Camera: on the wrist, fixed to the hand. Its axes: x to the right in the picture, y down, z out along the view.
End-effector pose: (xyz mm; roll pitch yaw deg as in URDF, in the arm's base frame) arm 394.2 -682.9 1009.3 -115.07 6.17 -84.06
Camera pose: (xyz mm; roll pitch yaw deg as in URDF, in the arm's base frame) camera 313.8 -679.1 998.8 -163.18 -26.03 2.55
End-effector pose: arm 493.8 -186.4 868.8 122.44 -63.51 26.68
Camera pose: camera 416.0 -188.7 891.8 96.69 25.99 19.71
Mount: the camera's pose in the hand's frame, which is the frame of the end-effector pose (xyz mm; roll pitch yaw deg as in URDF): -10.9 44.3 -67.1 9.53 -38.70 -89.58
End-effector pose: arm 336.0 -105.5 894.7 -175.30 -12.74 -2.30
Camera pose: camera 309.4 -154.1 954.0 174.33 32.97 78.86
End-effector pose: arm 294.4 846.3 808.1 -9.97 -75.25 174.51
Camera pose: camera 223.1 821.0 778.8 89.92 -11.35 36.85
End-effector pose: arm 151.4 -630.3 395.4 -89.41 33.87 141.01
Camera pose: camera 219.9 -600.0 364.1 -122.62 -40.55 -164.68
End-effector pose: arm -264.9 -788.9 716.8 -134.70 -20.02 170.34
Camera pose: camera -236.3 -713.8 727.8 169.68 -6.31 -97.70
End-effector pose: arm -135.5 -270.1 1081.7 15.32 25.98 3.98
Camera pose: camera -172.6 -212.1 1038.8 -18.28 -20.75 -74.99
